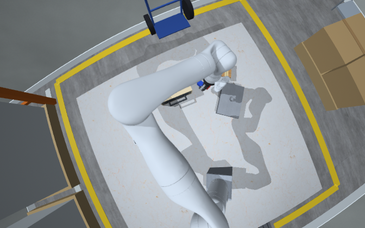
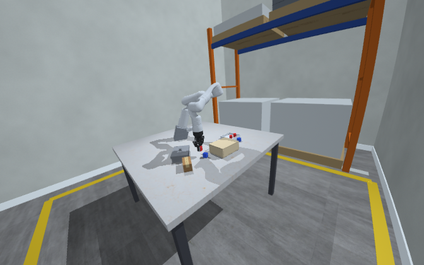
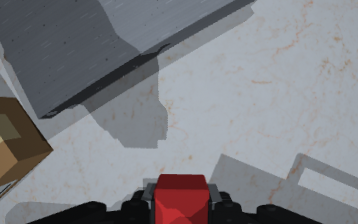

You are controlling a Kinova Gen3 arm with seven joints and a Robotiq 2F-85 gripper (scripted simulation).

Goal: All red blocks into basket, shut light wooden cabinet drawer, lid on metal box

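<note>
Now: the basket 45 cm to the left of my hand, 6 cm below it and 1 cm behind it. The rest, counted from my hand: cardboard box 16 cm to the right, 4 cm below, 3 cm ahead; then lid 14 cm behind, 8 cm to the right, 2 cm below; then drawer 17 cm to the left, 9 cm ahead, 4 cm below.
</note>
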